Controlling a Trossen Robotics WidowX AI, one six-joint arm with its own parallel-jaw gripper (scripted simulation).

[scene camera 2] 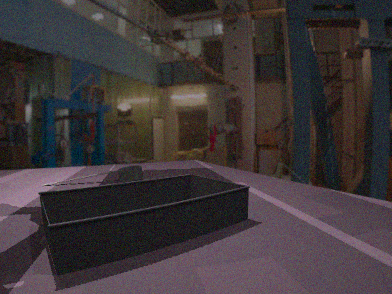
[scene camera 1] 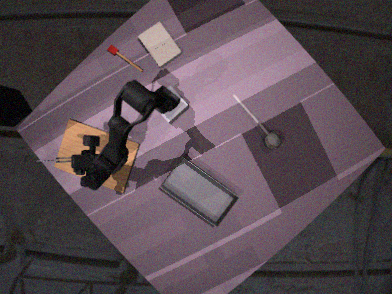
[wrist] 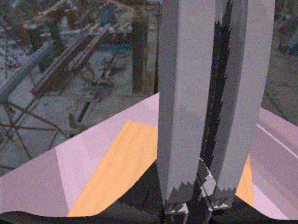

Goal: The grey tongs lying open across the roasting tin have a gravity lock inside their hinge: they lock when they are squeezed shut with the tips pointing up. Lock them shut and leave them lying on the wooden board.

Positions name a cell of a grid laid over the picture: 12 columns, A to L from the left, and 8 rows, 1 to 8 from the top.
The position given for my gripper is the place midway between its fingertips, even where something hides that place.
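My gripper: visible in scene camera 1 (C5) and the wrist view (G6); out of frame in scene camera 2. Pale flat block: visible in scene camera 1 (E2); out of frame in scene camera 2; out of frame in the wrist view.
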